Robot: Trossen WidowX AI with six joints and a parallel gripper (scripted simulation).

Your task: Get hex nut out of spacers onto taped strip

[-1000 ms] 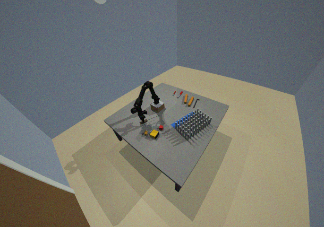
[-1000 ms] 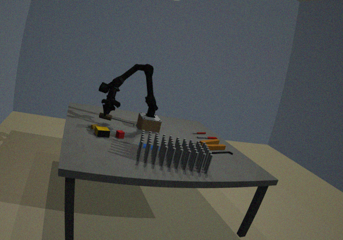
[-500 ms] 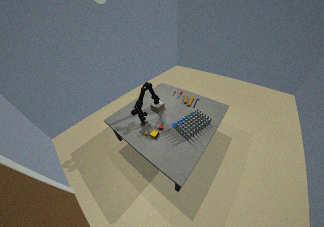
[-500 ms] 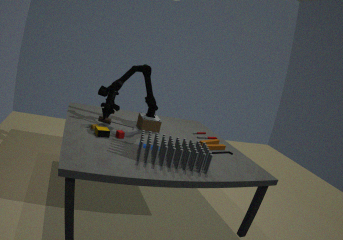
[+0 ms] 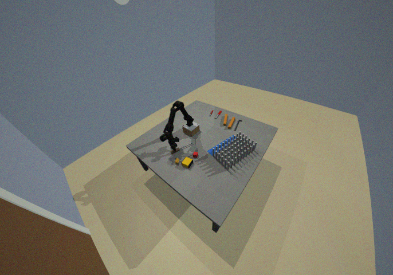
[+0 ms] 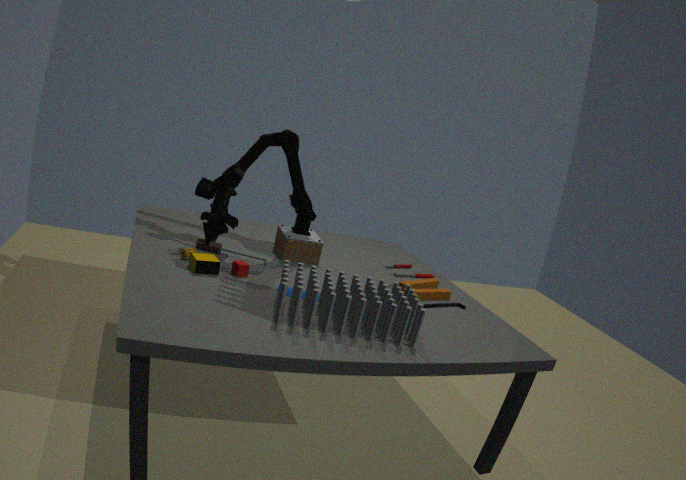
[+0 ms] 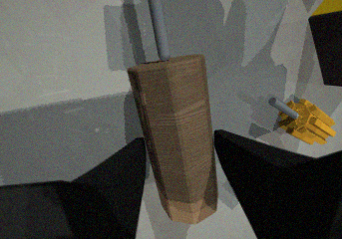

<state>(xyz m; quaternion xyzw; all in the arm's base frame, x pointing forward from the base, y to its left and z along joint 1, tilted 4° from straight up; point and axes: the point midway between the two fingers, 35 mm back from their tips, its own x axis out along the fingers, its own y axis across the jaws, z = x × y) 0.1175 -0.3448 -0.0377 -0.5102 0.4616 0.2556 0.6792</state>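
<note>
Right now the metal-shafted tool is 30 mm ahead of my gripper tip and 100 mm to the left of it. Round my gripper tip: red cube (200 mm ahead, 100 mm to the left); yellow-handled tool (110 mm ahead, 70 mm to the right); yellow block (210 mm ahead, 20 mm to the right).
</note>
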